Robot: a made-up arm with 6 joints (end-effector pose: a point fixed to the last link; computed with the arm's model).
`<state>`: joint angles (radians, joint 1 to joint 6).
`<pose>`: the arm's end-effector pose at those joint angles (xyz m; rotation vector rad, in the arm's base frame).
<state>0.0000 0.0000 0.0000 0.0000 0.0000 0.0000</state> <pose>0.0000 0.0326 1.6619 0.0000 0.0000 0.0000</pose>
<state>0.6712 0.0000 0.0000 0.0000 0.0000 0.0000</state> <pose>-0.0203 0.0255 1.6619 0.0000 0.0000 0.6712</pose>
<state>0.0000 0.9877 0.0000 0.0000 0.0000 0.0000</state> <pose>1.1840 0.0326 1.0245 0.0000 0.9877 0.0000</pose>
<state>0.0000 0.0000 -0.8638 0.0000 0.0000 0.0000</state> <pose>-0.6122 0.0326 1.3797 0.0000 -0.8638 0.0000</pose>
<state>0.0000 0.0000 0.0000 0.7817 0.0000 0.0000</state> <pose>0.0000 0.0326 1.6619 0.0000 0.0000 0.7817</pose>
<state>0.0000 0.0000 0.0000 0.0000 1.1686 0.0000</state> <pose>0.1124 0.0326 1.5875 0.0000 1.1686 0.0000</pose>
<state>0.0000 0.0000 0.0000 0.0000 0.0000 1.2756</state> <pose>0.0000 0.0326 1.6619 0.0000 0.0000 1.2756</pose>
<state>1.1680 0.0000 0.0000 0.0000 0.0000 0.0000</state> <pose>-0.0300 0.0128 1.6619 0.0000 0.0000 1.1680</pose>
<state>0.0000 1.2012 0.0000 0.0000 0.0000 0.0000</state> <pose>1.3226 0.0326 0.7559 0.0000 1.2012 0.0000</pose>
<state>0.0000 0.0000 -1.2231 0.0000 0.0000 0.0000</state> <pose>-0.7570 0.0326 1.1311 0.0000 -1.2231 0.0000</pose>
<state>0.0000 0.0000 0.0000 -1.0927 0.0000 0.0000</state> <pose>0.0000 0.0326 1.6619 0.0000 0.0000 -1.0927</pose>
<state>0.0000 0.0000 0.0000 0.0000 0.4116 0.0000</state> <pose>0.0489 0.0326 1.6517 0.0000 0.4116 0.0000</pose>
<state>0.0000 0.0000 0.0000 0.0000 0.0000 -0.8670</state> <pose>0.0000 0.0326 1.6619 0.0000 0.0000 -0.8670</pose>
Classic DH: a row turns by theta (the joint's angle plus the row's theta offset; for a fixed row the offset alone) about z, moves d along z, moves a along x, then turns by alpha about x. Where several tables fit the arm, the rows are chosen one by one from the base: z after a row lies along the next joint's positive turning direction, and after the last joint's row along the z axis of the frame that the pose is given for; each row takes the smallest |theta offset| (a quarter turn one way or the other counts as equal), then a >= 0, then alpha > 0; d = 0 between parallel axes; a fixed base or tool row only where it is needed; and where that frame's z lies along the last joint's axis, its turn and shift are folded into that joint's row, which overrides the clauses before.
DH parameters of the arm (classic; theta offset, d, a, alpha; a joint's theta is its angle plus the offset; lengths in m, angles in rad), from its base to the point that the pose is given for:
joint 1: 0 0.2435 0 -1.5708
joint 2: -1.5708 0 0.6132 0
joint 3: 1.5708 0.0326 0 1.5708
joint 4: 0 0.683 0 -1.5708
joint 5: 0 0 0 1.5708
joint 6: 0 0.1222 0 0

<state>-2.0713 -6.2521 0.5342 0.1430 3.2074 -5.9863</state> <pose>-0.1225 -0.2896 1.3344 -2.4054 -1.1905 -0.7090</pose>
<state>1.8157 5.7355 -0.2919 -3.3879 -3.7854 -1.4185</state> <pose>0.1456 -0.7908 1.1049 -0.1323 -2.9281 -0.2326</pose>
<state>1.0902 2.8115 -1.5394 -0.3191 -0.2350 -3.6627</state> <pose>0.4057 0.8679 -0.0748 -0.7571 -1.2446 -2.4865</pose>
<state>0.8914 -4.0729 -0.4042 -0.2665 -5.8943 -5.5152</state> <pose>0.7732 0.9897 -0.3515 -0.3594 2.2354 0.6774</pose>
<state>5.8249 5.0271 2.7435 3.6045 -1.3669 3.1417</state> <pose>0.1557 0.0192 0.3856 0.6537 2.6310 0.5385</pose>
